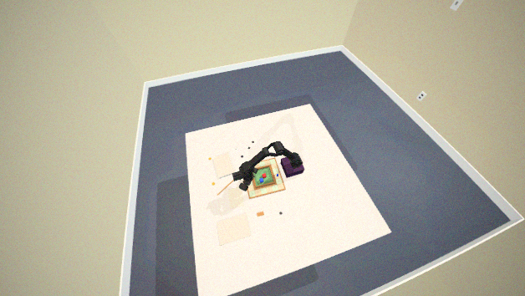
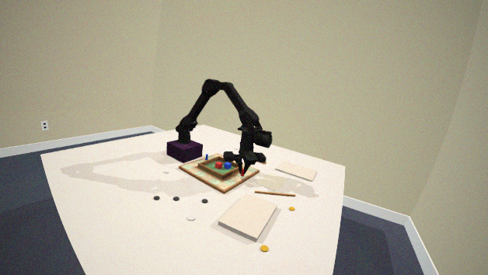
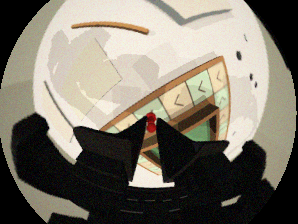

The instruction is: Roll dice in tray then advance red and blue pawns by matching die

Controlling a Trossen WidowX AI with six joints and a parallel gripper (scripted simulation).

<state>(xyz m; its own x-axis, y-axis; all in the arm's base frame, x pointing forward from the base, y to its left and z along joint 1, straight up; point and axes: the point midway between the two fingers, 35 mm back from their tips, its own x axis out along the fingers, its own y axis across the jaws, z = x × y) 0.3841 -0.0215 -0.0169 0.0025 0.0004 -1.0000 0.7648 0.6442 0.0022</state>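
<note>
Right now my gripper tip is 220 mm past the blue pawn, 30 mm to the right of it and 10 mm below it. From my gripper tip the other things lie so: red pawn: 10 mm above; then wooden stick: 180 mm ahead, 40 mm to the right, 20 mm below; then green tray: 120 mm behind, 10 mm to the right, 10 mm below.
</note>
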